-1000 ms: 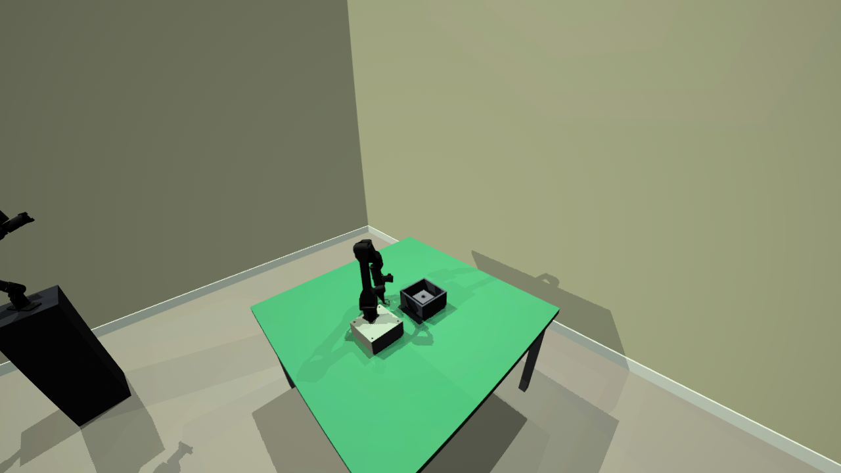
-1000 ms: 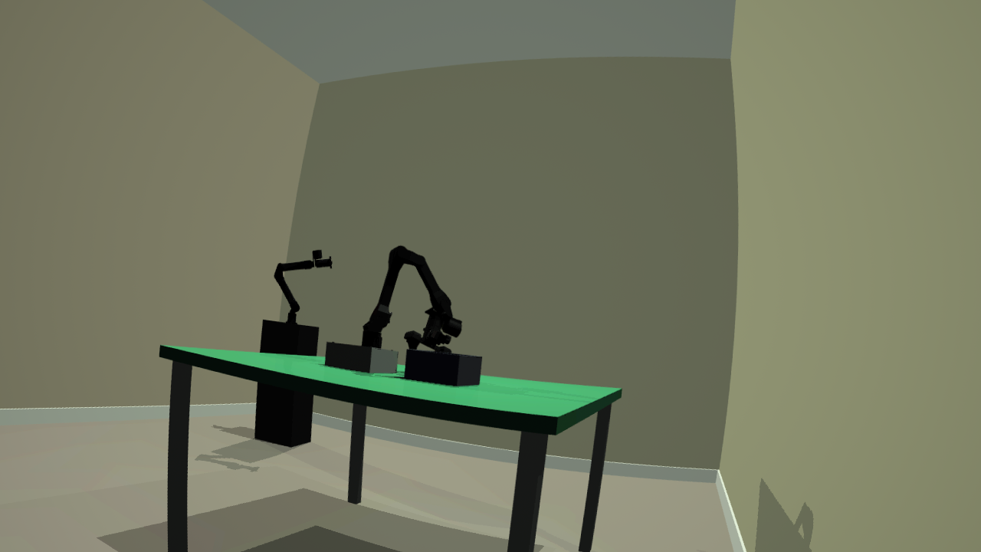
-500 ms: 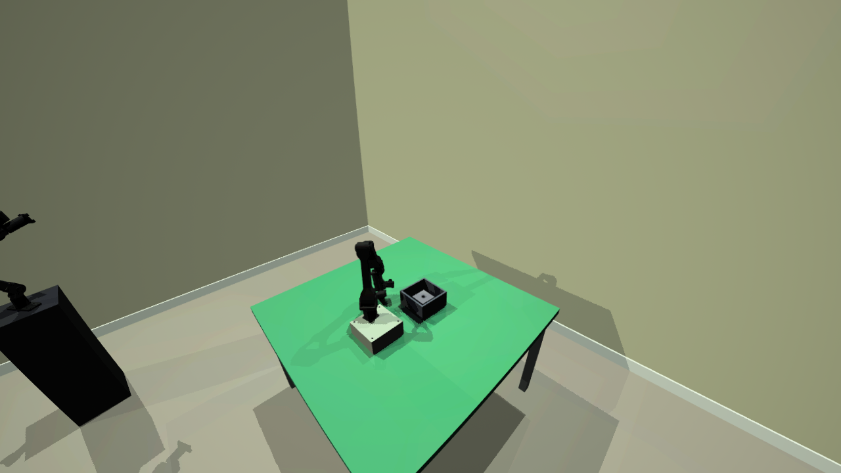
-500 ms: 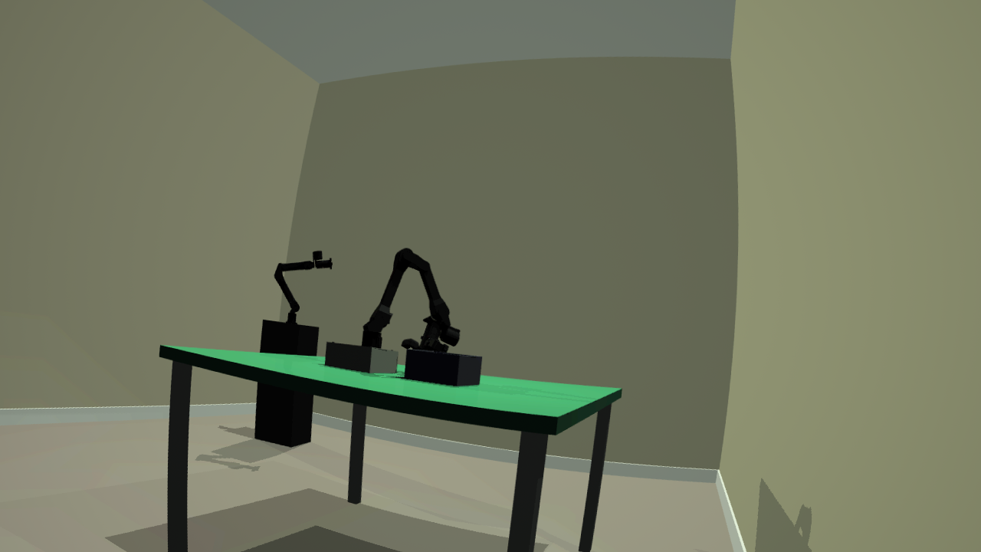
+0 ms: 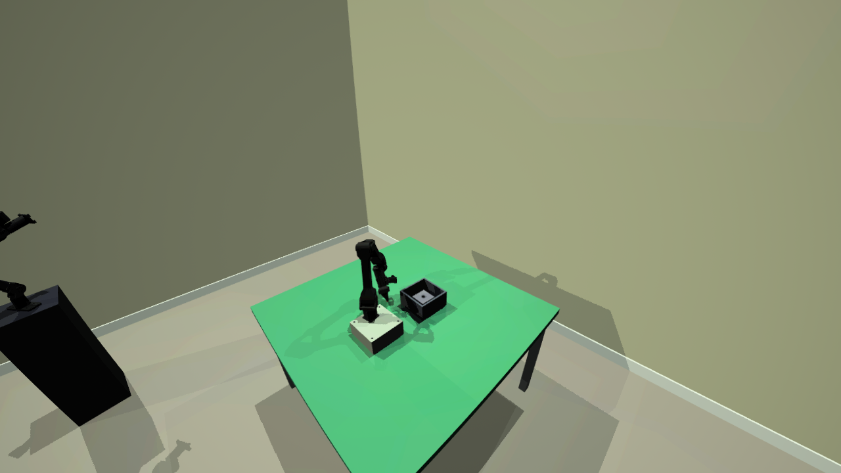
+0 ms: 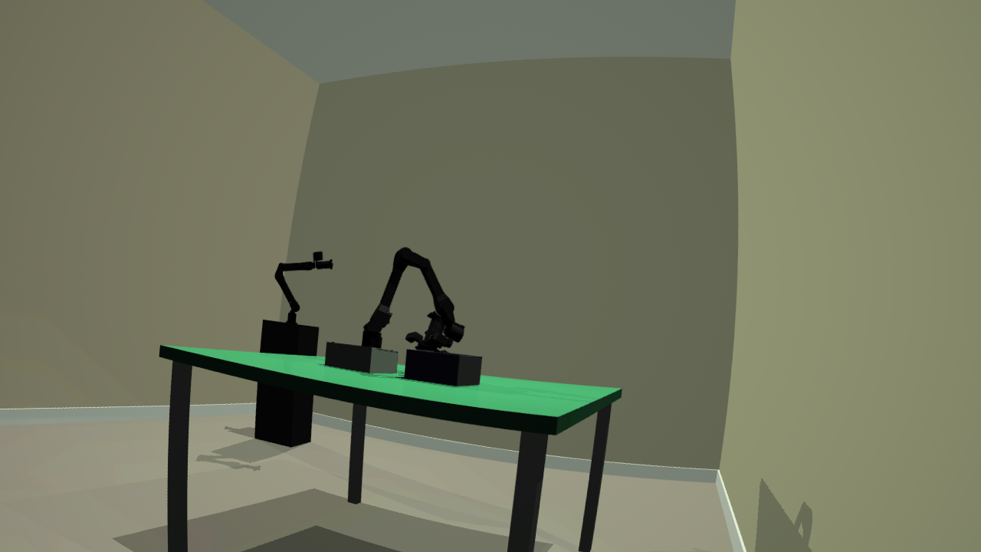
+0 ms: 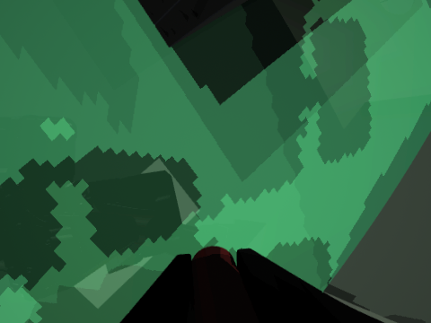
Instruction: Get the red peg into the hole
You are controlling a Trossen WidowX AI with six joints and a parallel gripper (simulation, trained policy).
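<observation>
Now: the grey plate 17 cm to the right of my gripper tip, 12 cm ahead of it and 1 cm above it. From my gripper tip the other things lie so: dark box: 17 cm to the right, 12 cm ahead, 1 cm below; then red peg: 3 cm above, 1 cm to the left, 1 cm ahead.
</observation>
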